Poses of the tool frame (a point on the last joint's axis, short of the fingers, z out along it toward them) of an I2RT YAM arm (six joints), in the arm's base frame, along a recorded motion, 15 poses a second.
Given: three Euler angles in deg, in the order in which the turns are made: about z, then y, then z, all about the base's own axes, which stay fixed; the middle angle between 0 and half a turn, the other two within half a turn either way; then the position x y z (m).
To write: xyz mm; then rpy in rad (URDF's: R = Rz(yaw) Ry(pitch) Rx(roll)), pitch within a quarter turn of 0, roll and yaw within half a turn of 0. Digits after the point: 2 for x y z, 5 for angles.
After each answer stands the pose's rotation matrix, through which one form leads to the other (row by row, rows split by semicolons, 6 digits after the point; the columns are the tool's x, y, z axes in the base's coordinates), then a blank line. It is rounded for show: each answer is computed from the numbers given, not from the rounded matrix.
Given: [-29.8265 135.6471 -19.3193 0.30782 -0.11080 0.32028]
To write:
[307.82 -110.80 320.28 -2.68899 0.65162 -2.80295]
-0.749946 -0.048612 0.659711; -0.264143 0.936344 -0.231277; -0.606473 -0.347703 -0.715048

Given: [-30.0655 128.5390 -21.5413 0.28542 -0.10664 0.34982]
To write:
[285.42 -106.64 349.82 -2.58016 0.74360 -2.76890]
-0.685505 0.027432 0.727551; -0.268011 0.919613 -0.287196; -0.676944 -0.391866 -0.623047

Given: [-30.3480 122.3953 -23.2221 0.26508 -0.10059 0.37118]
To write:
[265.08 -100.59 371.18 -2.46912 0.81638 -2.71718]
-0.624105 0.091506 0.775964; -0.282016 0.899790 -0.332933; -0.728670 -0.426620 -0.535758

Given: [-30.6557 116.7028 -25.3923 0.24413 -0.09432 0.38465]
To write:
[244.13 -94.32 384.65 -2.34941 0.87650 -2.66267]
-0.567861 0.161900 0.807046; -0.294857 0.875391 -0.383081; -0.768501 -0.455499 -0.449363

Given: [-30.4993 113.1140 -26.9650 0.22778 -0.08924 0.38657]
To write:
[227.78 -89.24 386.57 -2.27004 0.91485 -2.62928]
-0.531609 0.213129 0.819736; -0.298975 0.858304 -0.417046; -0.792468 -0.466786 -0.392562

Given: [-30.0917 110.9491 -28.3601 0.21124 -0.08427 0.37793]
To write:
[211.24 -84.27 377.93 -2.22293 0.94080 -2.61859]
-0.510386 0.253242 0.821812; -0.294264 0.846532 -0.443613; -0.808031 -0.468243 -0.357538

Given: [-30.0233 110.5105 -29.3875 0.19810 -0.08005 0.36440]
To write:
[198.10 -80.05 364.40 -2.21280 0.94575 -2.62875]
-0.509859 0.272117 0.816086; -0.287101 0.840437 -0.459606; -0.810936 -0.468634 -0.350379

